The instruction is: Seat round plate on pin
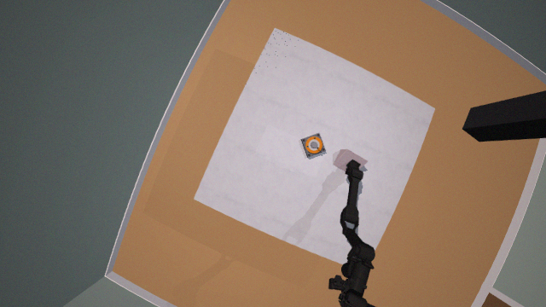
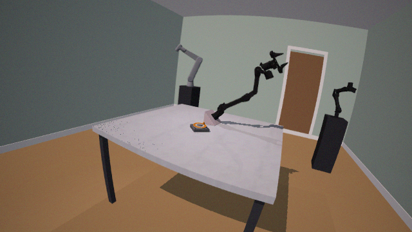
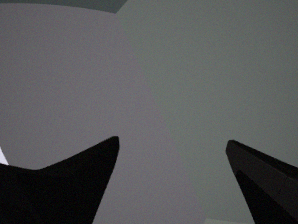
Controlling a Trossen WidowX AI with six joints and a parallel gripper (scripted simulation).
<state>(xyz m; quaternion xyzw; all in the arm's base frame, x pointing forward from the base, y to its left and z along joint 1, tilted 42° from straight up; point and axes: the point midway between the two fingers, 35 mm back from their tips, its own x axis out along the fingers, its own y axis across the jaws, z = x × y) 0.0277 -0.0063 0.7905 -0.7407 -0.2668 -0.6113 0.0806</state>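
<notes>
My gripper tip is 630 mm above the dark grey square base, 540 mm to the left of it and 260 mm short of it.
</notes>
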